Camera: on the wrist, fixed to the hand. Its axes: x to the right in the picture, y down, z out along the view.
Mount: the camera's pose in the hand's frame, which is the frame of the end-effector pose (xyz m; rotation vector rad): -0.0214 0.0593 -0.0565 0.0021 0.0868 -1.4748
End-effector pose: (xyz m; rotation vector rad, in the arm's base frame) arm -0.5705 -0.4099 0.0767 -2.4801 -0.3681 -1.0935
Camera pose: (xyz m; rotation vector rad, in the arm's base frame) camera -0.5976 -0.4900 0.0801 1.6251 2.0207 1.3538
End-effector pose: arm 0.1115 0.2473 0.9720 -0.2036 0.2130 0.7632
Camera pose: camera 0.0483 0.2604 0.9172 -0.3214 0.0958 -0.7109
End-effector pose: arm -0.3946 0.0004 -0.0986 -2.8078 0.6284 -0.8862
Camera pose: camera -0.4636 -0.0441 -0.0779 2.3371 1.3432 0.8536
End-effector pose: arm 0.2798 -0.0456 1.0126 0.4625 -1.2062 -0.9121
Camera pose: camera 0.3517 -0.0028 1.0252 1.4450 -0.6312 -2.0719
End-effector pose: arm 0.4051 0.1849 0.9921 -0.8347 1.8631 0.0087
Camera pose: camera 0.3314 0.2204 1.0139 -2.0130 0.9329 -0.9369
